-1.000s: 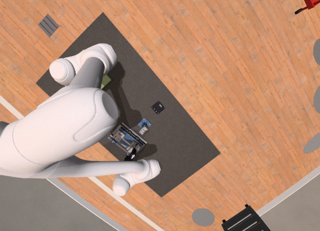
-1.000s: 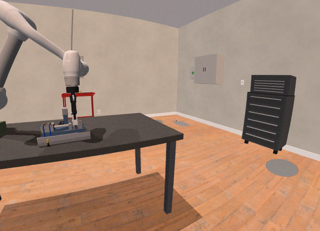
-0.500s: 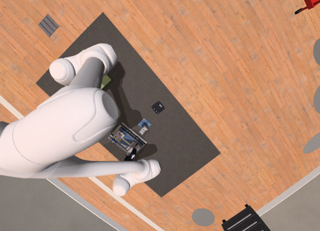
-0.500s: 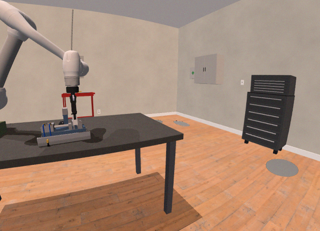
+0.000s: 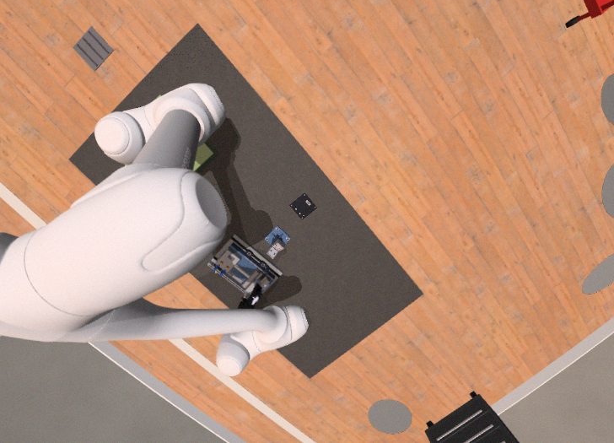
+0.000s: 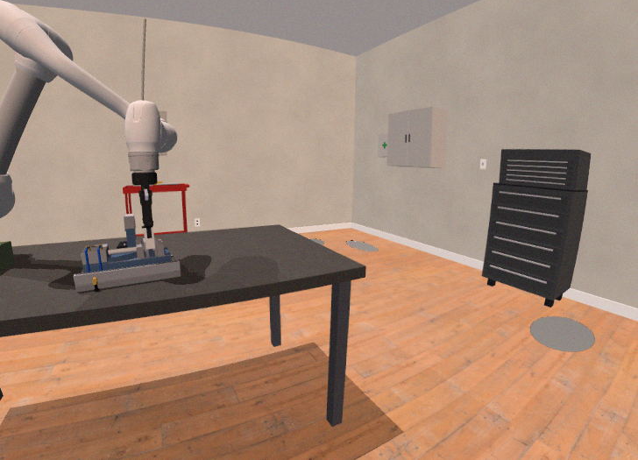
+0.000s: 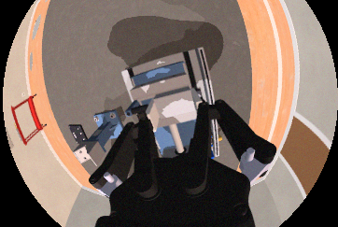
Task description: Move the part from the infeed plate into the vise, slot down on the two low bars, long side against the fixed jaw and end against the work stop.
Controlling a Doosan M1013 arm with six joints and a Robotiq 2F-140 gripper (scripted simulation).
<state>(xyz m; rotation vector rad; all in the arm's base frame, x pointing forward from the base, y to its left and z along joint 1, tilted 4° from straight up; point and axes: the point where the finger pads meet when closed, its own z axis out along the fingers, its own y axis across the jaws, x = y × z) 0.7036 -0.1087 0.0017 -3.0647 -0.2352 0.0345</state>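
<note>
The part lies 30 mm below my hand. Also, from my hand: black infeed plate: 130 mm behind, 400 mm to the left, 110 mm below.
</note>
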